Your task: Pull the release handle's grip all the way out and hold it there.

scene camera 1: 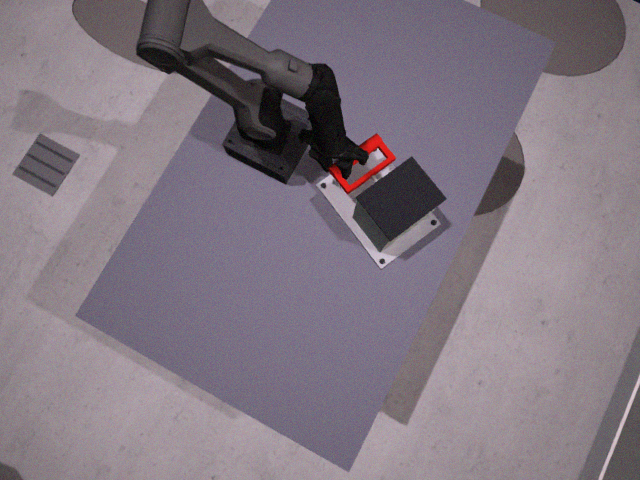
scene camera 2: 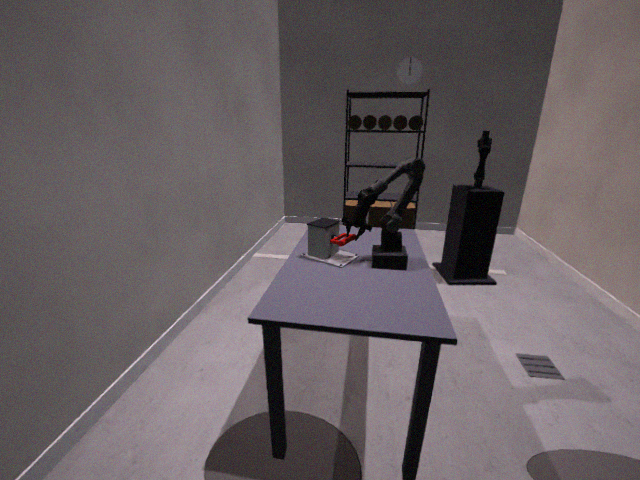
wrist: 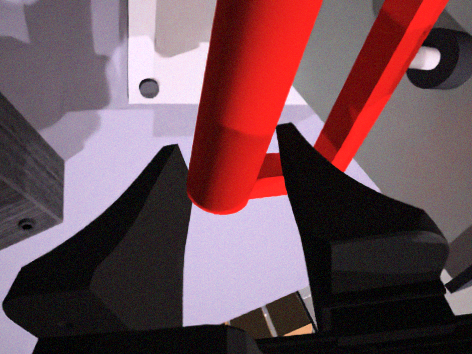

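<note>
The release handle's red grip (scene camera 1: 373, 143) (scene camera 2: 338, 242) (wrist: 240, 100) is a rectangular frame with a thick round outer bar. It stands out from a grey box with a dark lid (scene camera 1: 400, 198) (scene camera 2: 320, 240). In the wrist view a short white rod (wrist: 427, 58) shows between the frame's inner bar and a black collar on the box. My gripper (scene camera 1: 355, 166) (scene camera 2: 353, 236) (wrist: 231, 154) is shut on the round outer bar, near one end, with a finger against each side. In scene camera 1 the fingers partly hide that bar.
The box is fixed on a white base plate (scene camera 1: 351, 219) (scene camera 2: 341, 261) (wrist: 172, 95) with dark corner holes, on the purple-grey table (scene camera 1: 258, 310) (scene camera 2: 361, 304). The arm's dark base (scene camera 1: 263, 157) (scene camera 2: 389, 258) stands close by. Behind are a shelf rack (scene camera 2: 387, 95) and a black pedestal (scene camera 2: 473, 237).
</note>
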